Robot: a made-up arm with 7 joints.
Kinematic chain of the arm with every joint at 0, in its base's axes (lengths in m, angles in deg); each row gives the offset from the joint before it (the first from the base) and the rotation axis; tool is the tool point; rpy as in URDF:
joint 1: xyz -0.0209 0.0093 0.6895 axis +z
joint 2: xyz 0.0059 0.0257 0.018 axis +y
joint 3: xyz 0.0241 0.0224 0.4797 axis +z
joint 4: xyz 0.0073 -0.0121 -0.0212 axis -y
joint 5: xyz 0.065 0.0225 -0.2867 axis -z
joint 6: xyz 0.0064 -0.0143 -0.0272 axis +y
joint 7: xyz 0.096 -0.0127 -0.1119 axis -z
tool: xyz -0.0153 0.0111 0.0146 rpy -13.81 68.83 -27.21
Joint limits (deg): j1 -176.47..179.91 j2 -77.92..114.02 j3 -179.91..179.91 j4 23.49..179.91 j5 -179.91..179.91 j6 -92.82..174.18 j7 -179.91..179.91
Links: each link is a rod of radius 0.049 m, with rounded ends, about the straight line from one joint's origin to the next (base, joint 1, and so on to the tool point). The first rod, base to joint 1, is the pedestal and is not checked.
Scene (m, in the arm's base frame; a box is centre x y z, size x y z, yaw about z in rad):
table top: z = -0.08
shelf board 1: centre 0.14 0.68 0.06 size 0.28 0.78 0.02 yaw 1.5
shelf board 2: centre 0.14 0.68 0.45 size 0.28 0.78 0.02 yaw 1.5
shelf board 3: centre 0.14 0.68 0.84 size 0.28 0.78 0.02 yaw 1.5
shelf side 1: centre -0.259 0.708 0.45 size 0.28 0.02 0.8 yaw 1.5
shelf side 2: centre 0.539 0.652 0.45 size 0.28 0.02 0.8 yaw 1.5
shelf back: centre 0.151 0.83 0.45 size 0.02 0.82 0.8 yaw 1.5
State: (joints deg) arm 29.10 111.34 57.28 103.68 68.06 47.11 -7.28
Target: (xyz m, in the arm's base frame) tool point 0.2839 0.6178 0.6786
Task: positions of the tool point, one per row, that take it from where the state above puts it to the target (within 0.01 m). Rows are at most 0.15 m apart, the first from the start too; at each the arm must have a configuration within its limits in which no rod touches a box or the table.
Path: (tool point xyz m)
1: 0.2004 0.5287 0.2556
2: 0.1953 0.4447 0.2540
3: 0.1828 0.3557 0.2628
4: 0.2272 0.3966 0.3990
5: 0.2598 0.3925 0.5439
6: 0.2649 0.3495 0.6786
7: 0.2847 0.4416 0.6745
8: 0.2910 0.5319 0.6747
9: 0.2839 0.6178 0.6785

